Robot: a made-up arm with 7 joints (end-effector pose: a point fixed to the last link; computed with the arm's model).
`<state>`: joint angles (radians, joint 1 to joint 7).
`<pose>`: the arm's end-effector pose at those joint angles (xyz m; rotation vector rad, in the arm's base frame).
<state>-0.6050 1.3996 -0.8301 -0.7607 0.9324 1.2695 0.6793</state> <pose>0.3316 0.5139 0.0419 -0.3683 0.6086 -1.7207</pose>
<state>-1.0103 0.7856 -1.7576 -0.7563 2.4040 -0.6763 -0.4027</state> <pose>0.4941 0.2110 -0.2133 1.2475 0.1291 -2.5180</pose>
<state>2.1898 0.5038 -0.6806 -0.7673 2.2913 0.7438 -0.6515</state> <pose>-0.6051 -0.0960 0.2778 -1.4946 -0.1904 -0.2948</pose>
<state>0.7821 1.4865 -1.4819 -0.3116 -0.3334 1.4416 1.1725</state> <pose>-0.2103 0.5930 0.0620 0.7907 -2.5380 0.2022</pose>
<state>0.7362 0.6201 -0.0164 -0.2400 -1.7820 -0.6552 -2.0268</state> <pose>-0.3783 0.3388 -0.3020 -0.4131 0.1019 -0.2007</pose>
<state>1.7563 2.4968 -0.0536 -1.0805 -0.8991 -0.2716 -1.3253</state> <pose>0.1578 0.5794 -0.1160 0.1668 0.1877 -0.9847</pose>
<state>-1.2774 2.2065 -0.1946 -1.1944 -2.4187 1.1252 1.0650</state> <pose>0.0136 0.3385 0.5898 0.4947 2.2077 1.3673</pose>
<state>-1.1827 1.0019 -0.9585 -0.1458 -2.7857 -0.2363 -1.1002</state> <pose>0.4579 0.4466 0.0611 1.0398 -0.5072 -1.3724</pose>
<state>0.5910 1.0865 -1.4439 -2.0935 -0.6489 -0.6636 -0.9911</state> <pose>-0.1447 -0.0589 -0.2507 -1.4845 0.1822 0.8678</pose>
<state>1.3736 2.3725 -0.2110 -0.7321 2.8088 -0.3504 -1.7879</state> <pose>0.2504 0.6420 0.1472 0.3862 -2.3347 1.5495</pose>
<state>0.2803 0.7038 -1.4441 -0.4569 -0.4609 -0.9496 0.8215</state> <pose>-0.1485 0.3182 -0.4610 0.6875 0.5671 2.1064</pose>
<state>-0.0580 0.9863 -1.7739 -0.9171 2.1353 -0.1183 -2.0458</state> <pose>-0.0132 0.3361 -0.4190 0.4299 -0.6377 1.6292</pose>
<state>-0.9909 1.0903 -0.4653 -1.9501 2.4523 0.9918 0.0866</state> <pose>0.4113 -0.0204 0.2490 0.1634 1.1533 1.9853</pose>
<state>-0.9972 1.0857 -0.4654 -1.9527 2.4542 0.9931 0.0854</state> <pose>0.4097 -0.0233 0.2511 0.1628 1.1489 1.9746</pose>
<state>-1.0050 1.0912 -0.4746 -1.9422 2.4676 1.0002 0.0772</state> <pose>0.4119 -0.0216 0.2510 0.1712 1.1474 1.9746</pose>
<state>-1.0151 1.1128 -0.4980 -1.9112 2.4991 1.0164 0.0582</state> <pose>0.4200 -0.0120 0.2477 0.1926 1.1519 1.9913</pose>
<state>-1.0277 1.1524 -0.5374 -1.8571 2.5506 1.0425 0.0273</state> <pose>0.4337 0.0081 0.2410 0.2243 1.1664 2.0260</pose>
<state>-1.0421 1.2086 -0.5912 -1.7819 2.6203 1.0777 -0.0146</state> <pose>0.4504 0.0406 0.2321 0.2575 1.1955 2.0760</pose>
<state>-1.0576 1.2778 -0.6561 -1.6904 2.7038 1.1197 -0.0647</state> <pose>0.4658 0.0861 0.2230 0.2797 1.2419 2.1367</pose>
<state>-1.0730 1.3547 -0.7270 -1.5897 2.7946 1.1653 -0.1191</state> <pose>0.4751 0.1424 0.2161 0.2784 1.3038 2.2024</pose>
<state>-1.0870 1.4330 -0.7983 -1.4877 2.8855 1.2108 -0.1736</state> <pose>0.4752 0.2044 0.2127 0.2470 1.3743 2.2675</pose>
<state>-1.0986 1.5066 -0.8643 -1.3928 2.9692 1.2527 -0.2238</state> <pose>0.4658 0.2650 0.2131 0.1889 1.4422 2.3268</pose>
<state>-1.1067 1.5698 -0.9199 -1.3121 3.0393 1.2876 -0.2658</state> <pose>0.4500 0.3175 0.2159 0.1167 1.4983 2.3769</pose>
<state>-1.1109 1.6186 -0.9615 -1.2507 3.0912 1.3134 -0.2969</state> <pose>0.4331 0.3575 0.2195 0.0482 1.5378 2.4163</pose>
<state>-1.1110 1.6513 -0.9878 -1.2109 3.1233 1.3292 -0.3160</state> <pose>0.4194 0.3837 0.2221 -0.0018 1.5614 2.4451</pose>
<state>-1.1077 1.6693 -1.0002 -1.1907 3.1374 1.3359 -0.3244</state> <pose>0.4112 0.3977 0.2231 -0.0282 1.5727 2.4652</pose>
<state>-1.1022 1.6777 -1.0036 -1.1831 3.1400 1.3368 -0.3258</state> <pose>0.4073 0.4040 0.2227 -0.0370 1.5771 2.4796</pose>
